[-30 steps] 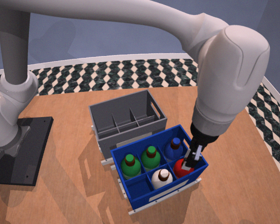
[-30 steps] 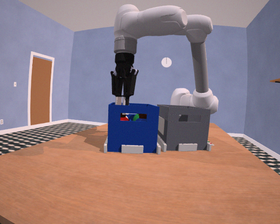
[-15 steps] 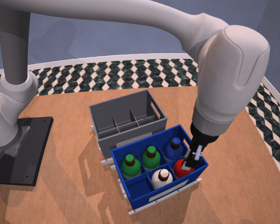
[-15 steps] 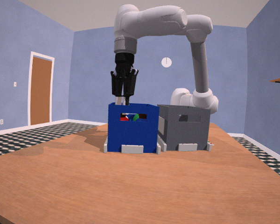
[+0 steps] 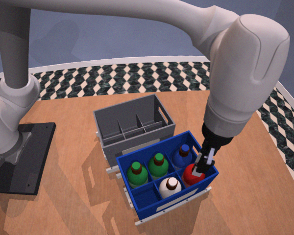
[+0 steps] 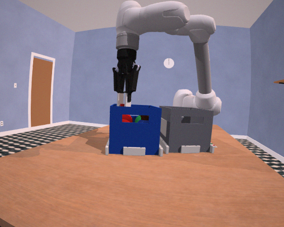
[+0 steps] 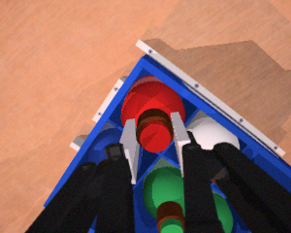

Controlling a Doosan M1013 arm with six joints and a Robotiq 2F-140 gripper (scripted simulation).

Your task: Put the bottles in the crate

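Right now the red bottle is 80 mm below my hand. Also, from my hand: white bottle 80 mm behind, 50 mm to the right, 100 mm below; then blue crate 100 mm behind, 110 mm below; then blue bottle 40 mm behind, 80 mm to the left, 100 mm below.
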